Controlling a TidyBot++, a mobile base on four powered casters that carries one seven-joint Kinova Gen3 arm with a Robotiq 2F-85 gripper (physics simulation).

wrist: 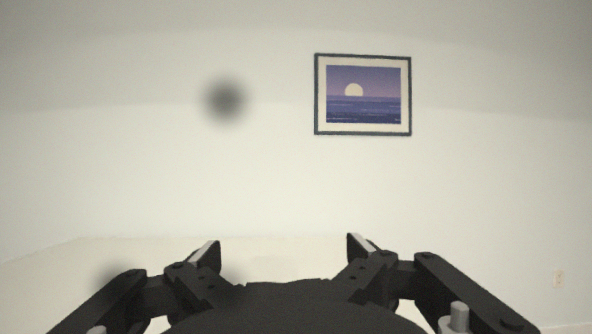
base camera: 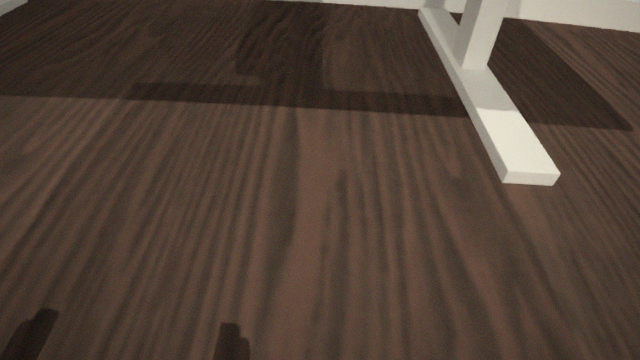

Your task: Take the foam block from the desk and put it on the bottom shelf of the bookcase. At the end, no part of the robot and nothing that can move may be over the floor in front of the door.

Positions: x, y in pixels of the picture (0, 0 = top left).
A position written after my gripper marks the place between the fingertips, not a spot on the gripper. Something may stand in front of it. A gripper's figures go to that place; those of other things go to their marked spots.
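Scene:
My gripper (wrist: 284, 250) is 160 mm from the lens; a white desk (wrist: 51, 283), 1090 mm from the lens; a framed sunset picture (wrist: 364, 95), 1360 mm from the lens. The marked spots on the white desk and the framed sunset picture are 1490 mm apart.

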